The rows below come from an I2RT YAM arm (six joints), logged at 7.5 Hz.
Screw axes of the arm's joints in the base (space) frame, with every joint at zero. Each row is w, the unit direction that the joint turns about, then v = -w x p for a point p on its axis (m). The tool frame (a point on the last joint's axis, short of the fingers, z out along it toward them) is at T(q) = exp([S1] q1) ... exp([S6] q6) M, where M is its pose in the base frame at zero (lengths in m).
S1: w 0 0 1 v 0 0 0
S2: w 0 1 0 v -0.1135 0 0.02
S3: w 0 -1 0 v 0.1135 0 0.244
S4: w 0 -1 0 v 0.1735 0 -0.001
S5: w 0 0 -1 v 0 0.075 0
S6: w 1 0 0 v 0 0.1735 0
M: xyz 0.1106 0 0.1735 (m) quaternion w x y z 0.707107 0 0.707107 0
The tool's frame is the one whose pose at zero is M.
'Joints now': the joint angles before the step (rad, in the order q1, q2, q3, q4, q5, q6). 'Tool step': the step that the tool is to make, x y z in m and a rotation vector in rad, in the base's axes. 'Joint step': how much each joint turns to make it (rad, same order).
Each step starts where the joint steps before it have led.
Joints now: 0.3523 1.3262 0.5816 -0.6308 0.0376 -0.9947
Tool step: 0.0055 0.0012 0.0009 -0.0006 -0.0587 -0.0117
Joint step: 0.0002 0.0001 -0.0020 0.0566 0.0229 0.0070
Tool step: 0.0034 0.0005 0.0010 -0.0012 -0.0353 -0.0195
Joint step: -0.0003 0.0000 0.0002 0.0315 0.0179 0.0150
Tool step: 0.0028 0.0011 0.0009 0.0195 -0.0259 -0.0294
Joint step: 0.0003 0.0001 0.0000 0.0287 -0.0003 0.0312
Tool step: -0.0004 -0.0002 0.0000 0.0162 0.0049 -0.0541
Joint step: -0.0002 -0.0007 0.0000 -0.0041 0.0003 0.0567
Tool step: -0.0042 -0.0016 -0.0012 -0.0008 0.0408 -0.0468
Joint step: -0.0002 -0.0004 0.0002 -0.0430 0.0003 0.0486
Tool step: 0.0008 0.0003 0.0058 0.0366 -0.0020 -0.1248
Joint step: 0.0001 -0.0119 0.0171 -0.0248 0.0004 0.1298
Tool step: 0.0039 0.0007 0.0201 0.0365 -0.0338 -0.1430
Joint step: -0.0002 -0.0367 0.0579 -0.0630 0.0184 0.1440
